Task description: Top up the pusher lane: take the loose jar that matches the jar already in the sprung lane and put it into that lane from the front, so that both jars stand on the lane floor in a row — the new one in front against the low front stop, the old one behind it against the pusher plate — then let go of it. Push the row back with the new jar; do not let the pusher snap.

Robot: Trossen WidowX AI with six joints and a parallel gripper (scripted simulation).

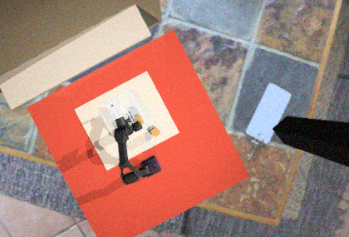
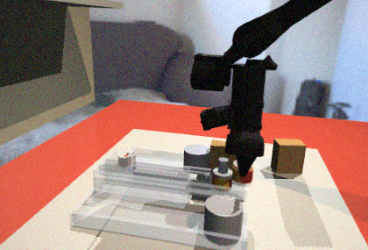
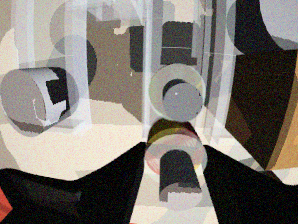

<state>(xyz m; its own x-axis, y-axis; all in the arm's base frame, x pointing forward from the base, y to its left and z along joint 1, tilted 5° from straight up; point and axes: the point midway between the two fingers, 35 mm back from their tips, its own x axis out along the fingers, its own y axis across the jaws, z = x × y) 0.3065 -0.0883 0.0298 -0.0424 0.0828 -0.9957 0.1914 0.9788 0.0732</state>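
Now: the clear sprung lane 160 mm ahead of my gripper tip, 30 mm below it and 10 mm to the right of it. The rest, counted from my gripper tip: pusher plate: 150 mm ahead; then brown box: 130 mm behind, 120 mm to the right, 20 mm below.
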